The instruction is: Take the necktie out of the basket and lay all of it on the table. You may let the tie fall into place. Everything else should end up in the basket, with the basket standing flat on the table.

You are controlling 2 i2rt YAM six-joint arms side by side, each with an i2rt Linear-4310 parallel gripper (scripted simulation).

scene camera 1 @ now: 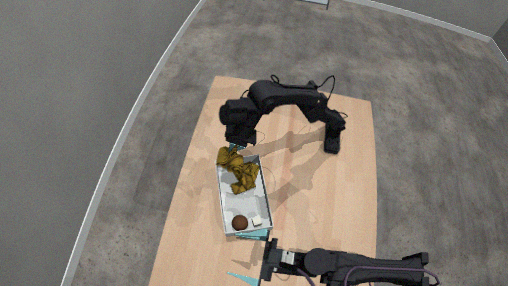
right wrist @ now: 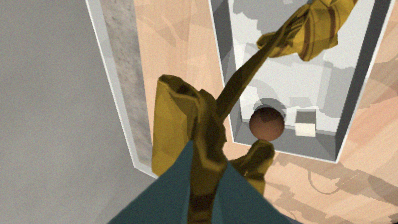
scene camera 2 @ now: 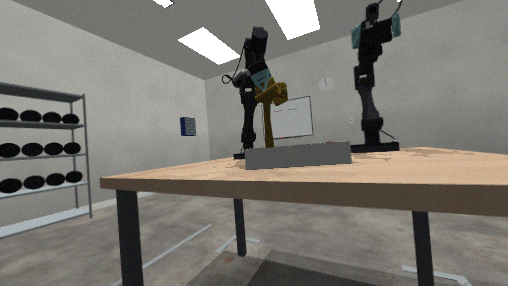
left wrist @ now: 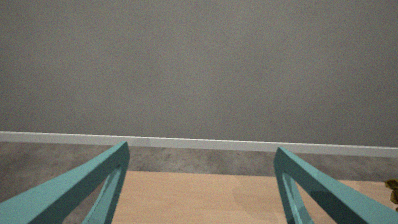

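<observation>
Grey-white basket (scene camera 1: 254, 202), (right wrist: 332, 84), (scene camera 2: 316, 154); out of frame in the left wrist view. Mustard necktie (scene camera 1: 234, 162), (right wrist: 182, 113), (scene camera 2: 277, 92). Brown ball (right wrist: 267, 123); out of frame in the left wrist view. My left gripper (scene camera 2: 378, 20), (left wrist: 202, 151). My right gripper (right wrist: 201, 148).
</observation>
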